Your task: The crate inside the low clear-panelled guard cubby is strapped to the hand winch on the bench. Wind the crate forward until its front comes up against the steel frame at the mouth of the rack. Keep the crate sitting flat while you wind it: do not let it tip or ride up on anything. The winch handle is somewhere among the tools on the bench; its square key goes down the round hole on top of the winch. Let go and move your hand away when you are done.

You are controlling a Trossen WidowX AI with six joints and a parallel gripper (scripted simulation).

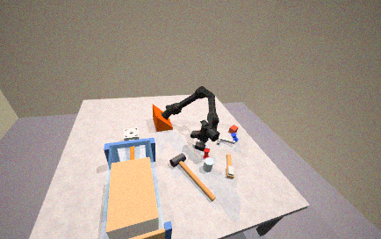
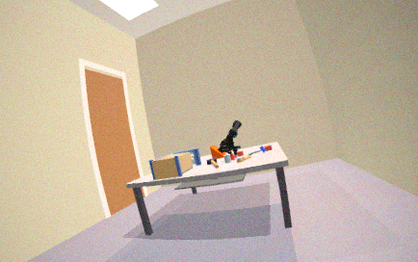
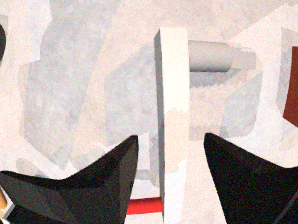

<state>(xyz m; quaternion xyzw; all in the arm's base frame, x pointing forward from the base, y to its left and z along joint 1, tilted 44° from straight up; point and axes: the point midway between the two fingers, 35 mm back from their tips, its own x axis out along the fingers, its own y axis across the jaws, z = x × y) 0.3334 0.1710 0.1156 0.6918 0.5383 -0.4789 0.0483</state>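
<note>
My gripper tip is now 60 mm short of the red grip, 20 mm below it and 10 mm to the right of it. Round my gripper tip: wooden brush (190 mm ahead, 120 mm to the left, 10 mm above); then red-handled winch handle (10 mm ahead, 10 mm above); then blue-tipped tool (220 mm to the left, 20 mm behind, 10 mm above).
</note>
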